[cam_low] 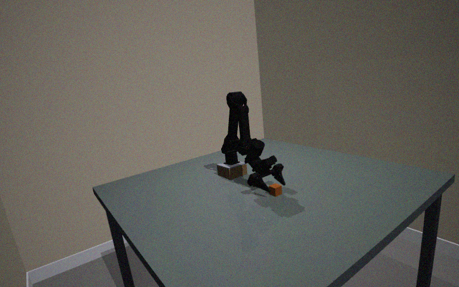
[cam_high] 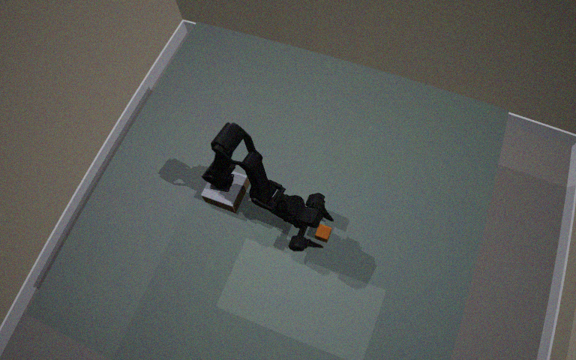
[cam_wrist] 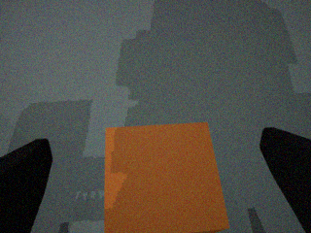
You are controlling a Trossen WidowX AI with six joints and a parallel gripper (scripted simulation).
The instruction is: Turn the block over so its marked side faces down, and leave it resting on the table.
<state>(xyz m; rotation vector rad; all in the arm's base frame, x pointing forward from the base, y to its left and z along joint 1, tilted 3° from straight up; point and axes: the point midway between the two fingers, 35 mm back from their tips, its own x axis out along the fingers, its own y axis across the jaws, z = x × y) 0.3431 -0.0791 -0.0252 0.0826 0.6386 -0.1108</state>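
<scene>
Right now the block is 30 mm behind my gripper tip and 10 mm below it.
</scene>
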